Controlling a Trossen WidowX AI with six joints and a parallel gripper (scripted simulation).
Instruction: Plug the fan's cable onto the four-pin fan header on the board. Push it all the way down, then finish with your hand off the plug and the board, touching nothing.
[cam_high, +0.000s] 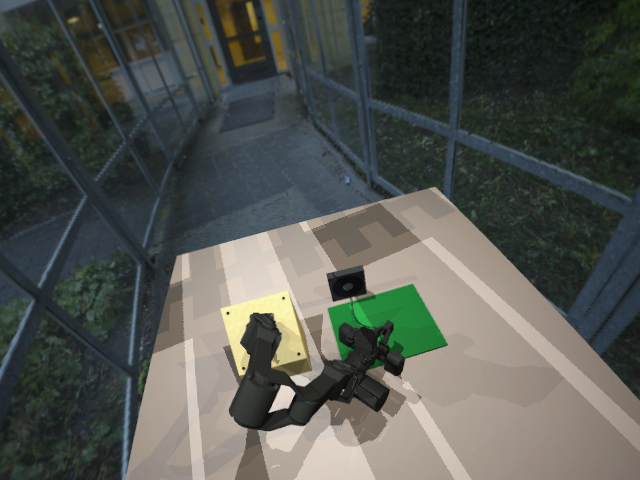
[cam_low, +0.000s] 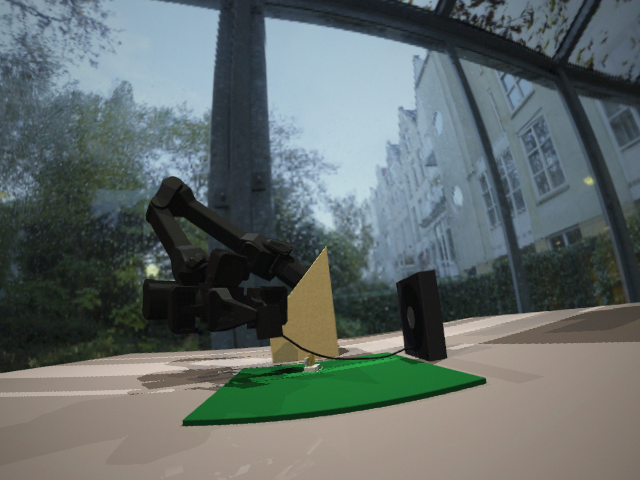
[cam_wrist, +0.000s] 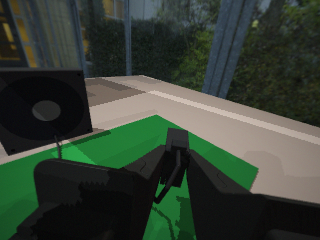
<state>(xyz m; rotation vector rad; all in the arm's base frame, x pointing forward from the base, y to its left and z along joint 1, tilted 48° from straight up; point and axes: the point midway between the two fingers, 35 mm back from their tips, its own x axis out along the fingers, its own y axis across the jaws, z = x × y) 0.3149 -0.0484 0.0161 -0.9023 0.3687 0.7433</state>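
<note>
Right now my gripper tip is 70 mm to the right of the green board and 100 mm above it. Also, from my gripper tip: black fan 90 mm behind, 200 mm to the left, 30 mm below; then black plug 10 mm below.
</note>
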